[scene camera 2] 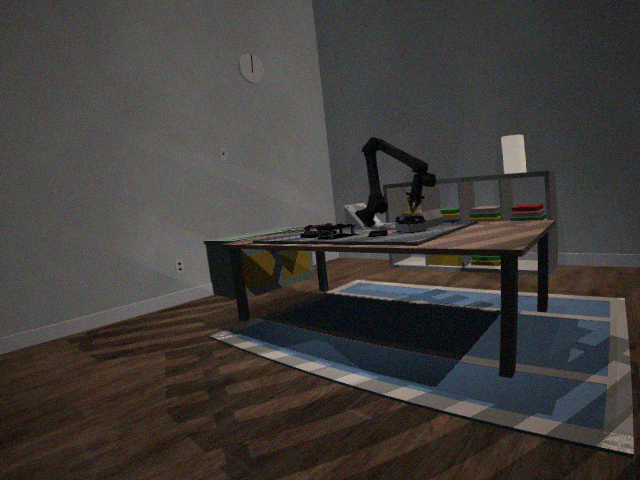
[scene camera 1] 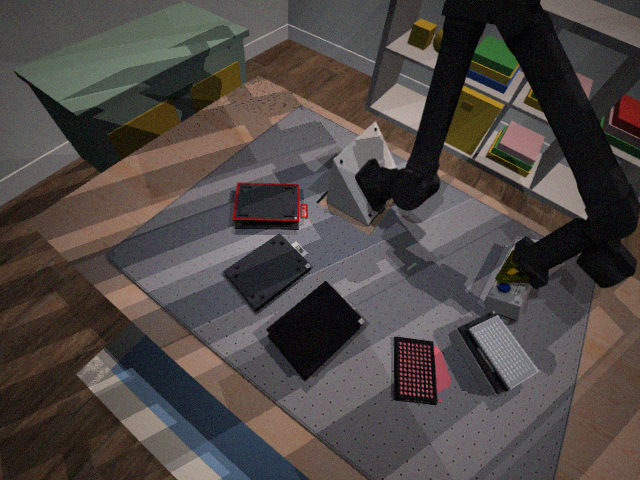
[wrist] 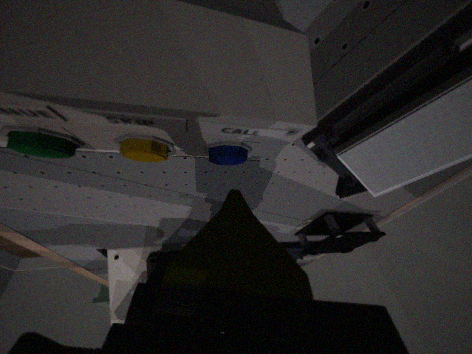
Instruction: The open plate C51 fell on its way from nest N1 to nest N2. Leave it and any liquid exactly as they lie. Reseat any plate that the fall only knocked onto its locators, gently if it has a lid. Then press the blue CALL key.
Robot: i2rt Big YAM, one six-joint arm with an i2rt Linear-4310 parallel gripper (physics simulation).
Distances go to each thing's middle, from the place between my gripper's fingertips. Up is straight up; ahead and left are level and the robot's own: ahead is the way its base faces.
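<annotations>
Relative to the yellow SKIP button (wrist: 142, 150), my hand is 20 mm above, 60 mm past and 30 mm to the right. Red-framed plate (scene camera 1: 263, 202), measured from my hand: 130 mm ahead, 560 mm to the right, 50 mm below.
</annotations>
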